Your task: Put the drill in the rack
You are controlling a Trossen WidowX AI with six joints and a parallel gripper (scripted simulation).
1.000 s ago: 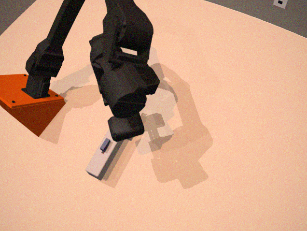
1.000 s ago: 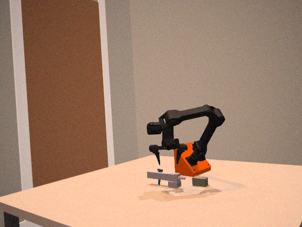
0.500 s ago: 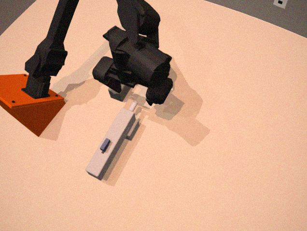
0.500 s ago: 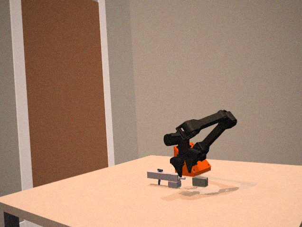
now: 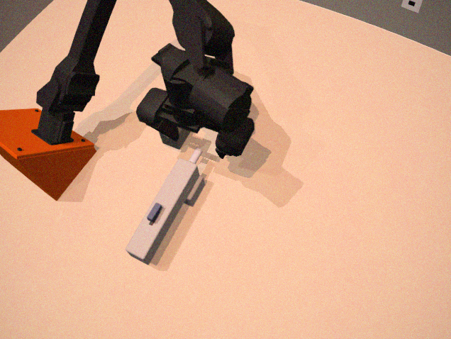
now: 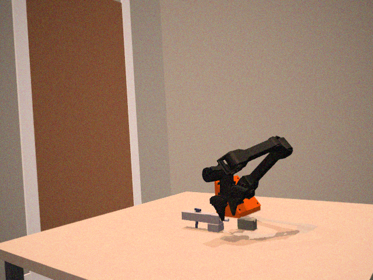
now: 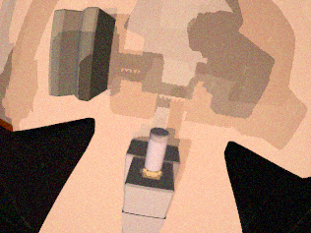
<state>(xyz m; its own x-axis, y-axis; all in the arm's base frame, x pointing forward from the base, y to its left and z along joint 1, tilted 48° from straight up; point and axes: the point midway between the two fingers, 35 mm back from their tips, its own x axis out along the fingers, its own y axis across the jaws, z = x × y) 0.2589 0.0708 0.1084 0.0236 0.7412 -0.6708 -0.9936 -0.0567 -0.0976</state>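
Now: the drill 10 mm ahead of my gripper tip, 60 mm to the right of it and 10 mm below it. From my gripper tip the other things lie so: small blue key: 10 mm ahead, 150 mm to the right, 10 mm below; then long grey housing: 10 mm ahead, 120 mm to the right, 10 mm below; then grey rack: 80 mm behind, 40 mm to the left, 40 mm below.
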